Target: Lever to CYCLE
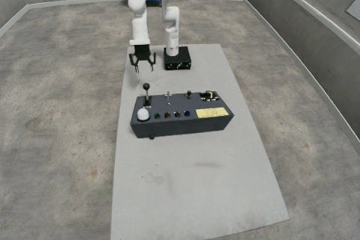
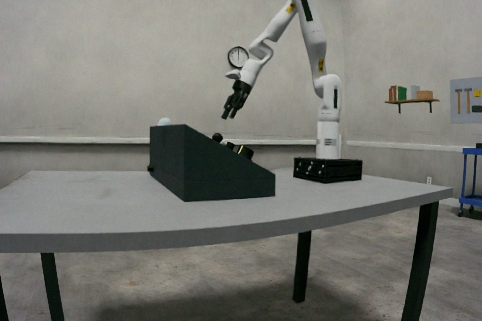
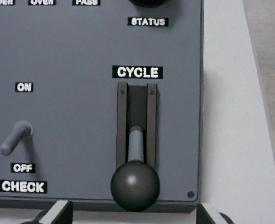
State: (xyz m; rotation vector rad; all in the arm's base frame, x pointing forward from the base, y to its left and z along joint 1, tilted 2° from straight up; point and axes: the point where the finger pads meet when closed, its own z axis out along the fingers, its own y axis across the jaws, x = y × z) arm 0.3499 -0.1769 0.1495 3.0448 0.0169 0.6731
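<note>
Now: the lever 110 mm below my hand and 80 mm ahead of it. The rest, counted from my hand: mode knob (240 mm to the left, 120 mm below, 100 mm ahead); check toggle (120 mm to the left, 120 mm below, 100 mm ahead); rotary dial (360 mm to the left, 120 mm below, 110 mm ahead).
</note>
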